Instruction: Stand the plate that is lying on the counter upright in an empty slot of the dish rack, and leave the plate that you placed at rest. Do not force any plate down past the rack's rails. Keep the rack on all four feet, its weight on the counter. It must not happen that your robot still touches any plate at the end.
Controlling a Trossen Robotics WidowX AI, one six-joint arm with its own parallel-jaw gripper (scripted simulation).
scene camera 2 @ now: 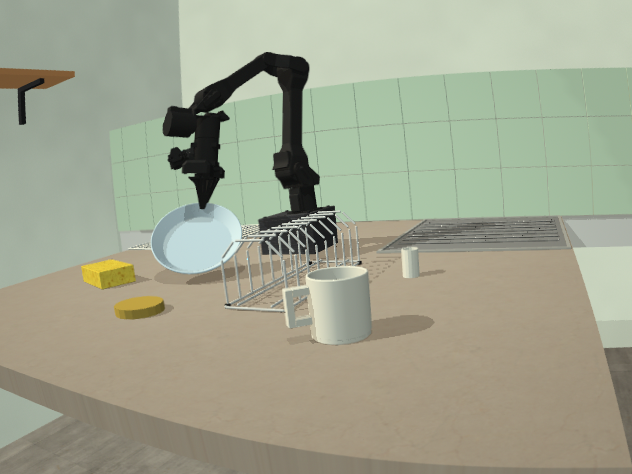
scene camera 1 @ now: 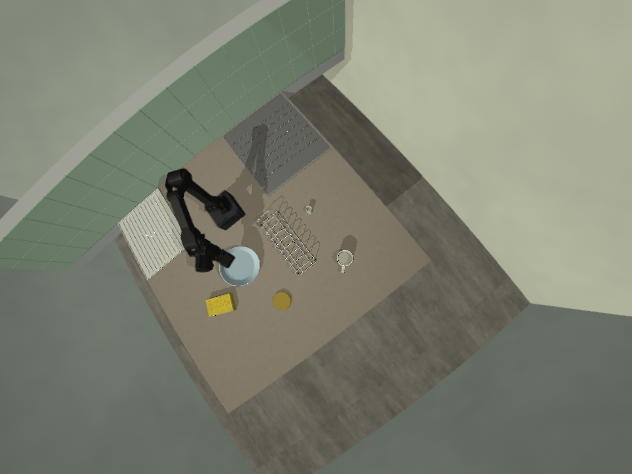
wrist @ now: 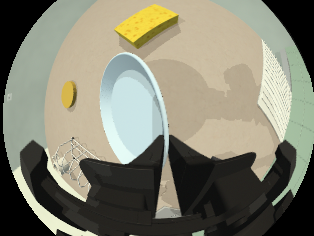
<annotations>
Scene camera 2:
gripper: 202, 209
pale blue plate: 188, 240
cream mug: 339, 305
yellow disc: 146, 306
grey drain grate: 451, 239
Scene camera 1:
pale blue plate: 246, 265
white drying mat: 151, 230
grey drain grate: 274, 143
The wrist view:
gripper: 165, 138
pale blue plate: 131, 116
white drying mat: 270, 101
</annotations>
